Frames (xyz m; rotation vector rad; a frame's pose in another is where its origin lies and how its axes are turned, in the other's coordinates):
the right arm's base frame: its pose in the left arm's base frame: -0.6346 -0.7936 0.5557 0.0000 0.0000 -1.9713
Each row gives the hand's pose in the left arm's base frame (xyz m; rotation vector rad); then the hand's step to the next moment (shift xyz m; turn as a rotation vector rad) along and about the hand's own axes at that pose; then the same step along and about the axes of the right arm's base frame.
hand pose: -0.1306 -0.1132 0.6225 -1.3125 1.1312 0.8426
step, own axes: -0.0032 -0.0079 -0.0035 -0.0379 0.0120 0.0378
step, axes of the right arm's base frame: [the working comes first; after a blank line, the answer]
step, axes of the left arm's base frame: 0.0061 -0.0040 0.0057 -0.0163 0.0435 0.0292

0.0013 0.0072 0.0057 -0.0337 -0.0320 0.0292
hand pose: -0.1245 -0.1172 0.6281 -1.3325 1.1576 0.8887
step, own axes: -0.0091 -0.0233 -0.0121 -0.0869 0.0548 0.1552
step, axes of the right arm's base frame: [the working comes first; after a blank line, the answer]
step, axes of the left arm's base frame: 0.0189 -0.0126 0.0160 -0.0557 0.1697 0.0522

0.0043 0.0223 0.0160 -0.1346 -0.1175 0.0522
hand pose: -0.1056 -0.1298 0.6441 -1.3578 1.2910 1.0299
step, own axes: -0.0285 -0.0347 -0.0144 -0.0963 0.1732 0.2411
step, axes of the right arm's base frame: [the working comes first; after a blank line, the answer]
step, axes of the left arm's base frame: 0.0316 -0.0097 0.0336 -0.1710 0.2586 0.0355

-0.0034 0.0329 0.0336 -0.1715 -0.2583 0.0355
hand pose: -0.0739 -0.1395 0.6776 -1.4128 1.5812 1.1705
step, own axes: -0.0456 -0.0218 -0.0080 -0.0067 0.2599 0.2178
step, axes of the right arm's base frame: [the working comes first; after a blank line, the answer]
step, axes of the left arm's base frame: 0.0291 0.0085 0.0412 -0.2690 0.2051 -0.0247

-0.0192 0.0235 0.0412 -0.0840 -0.3277 -0.0247
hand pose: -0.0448 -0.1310 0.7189 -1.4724 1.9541 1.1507
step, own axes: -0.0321 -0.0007 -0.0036 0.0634 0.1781 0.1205
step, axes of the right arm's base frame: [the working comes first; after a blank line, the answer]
step, axes of the left arm's base frame: 0.0121 0.0153 0.0258 -0.2036 0.0783 -0.0517

-0.0188 0.0052 0.0258 0.0073 -0.2180 -0.0517
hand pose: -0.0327 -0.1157 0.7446 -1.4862 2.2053 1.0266
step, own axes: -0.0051 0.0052 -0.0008 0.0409 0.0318 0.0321
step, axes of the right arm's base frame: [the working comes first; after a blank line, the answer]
step, axes of the left arm's base frame: -0.0024 0.0041 0.0056 -0.0505 0.0010 -0.0341

-0.0028 -0.0038 0.0056 0.0187 -0.0469 -0.0341
